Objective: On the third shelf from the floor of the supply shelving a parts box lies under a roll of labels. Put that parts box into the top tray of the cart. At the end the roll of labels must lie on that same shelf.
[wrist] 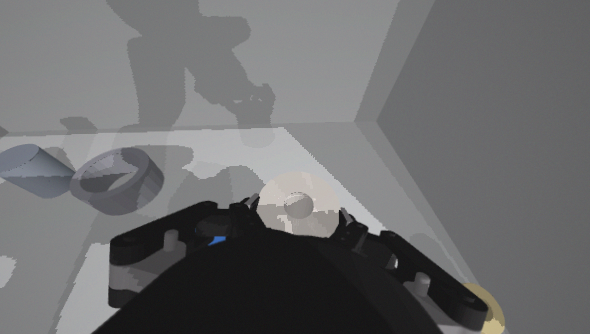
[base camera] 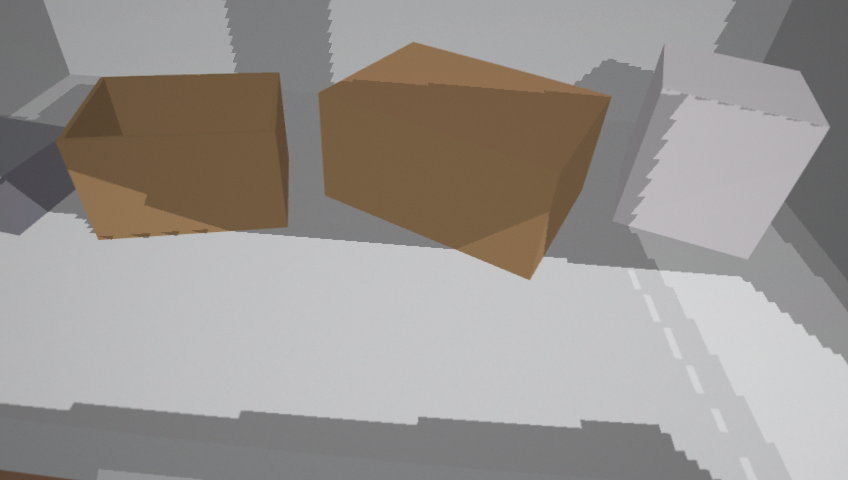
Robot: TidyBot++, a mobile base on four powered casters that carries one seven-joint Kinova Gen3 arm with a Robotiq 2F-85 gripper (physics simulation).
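Frame: origin at the arm's base, x ahead, y left, z up, level; metres.
Seen in the pictures: gripper, fingertip midpoint: point(wrist: 297, 210).
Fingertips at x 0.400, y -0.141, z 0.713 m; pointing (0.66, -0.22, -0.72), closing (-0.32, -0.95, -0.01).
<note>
A point is followed by its place in that frame.
My gripper point(wrist: 297, 210) @(x 0.400, y -0.141, z 0.713 m) is shut on a cream roll of labels point(wrist: 273, 199) @(x 0.406, y -0.120, z 0.730 m), which has a round hole in its middle. The roll is held over a pale shelf board point(wrist: 280, 160) @(x 0.567, y -0.147, z 0.594 m), towards its right side; I cannot tell whether it touches the board. A small blue patch point(wrist: 217, 241) @(x 0.411, y -0.048, z 0.634 m) shows through the left finger's linkage; I cannot tell what it belongs to. I cannot make out the parts box in either view. The cart does not show.
In the wrist view a grey-purple ring point(wrist: 150, 182) @(x 0.525, y 0.066, z 0.621 m) and a blue-grey cylinder point(wrist: 40, 172) @(x 0.549, y 0.214, z 0.642 m) are left of the roll; a yellow round thing point(wrist: 494, 314) @(x 0.278, y -0.357, z 0.619 m) is lower right. In the base view an open brown box point(base camera: 190, 178) @(x 0.429, y 0.155, z -0.267 m), a larger brown box point(base camera: 440, 154) @(x 0.434, y -0.033, z -0.238 m) and a whitish box point(base camera: 720, 160) @(x 0.449, y -0.257, z -0.237 m) stand on a shelf.
</note>
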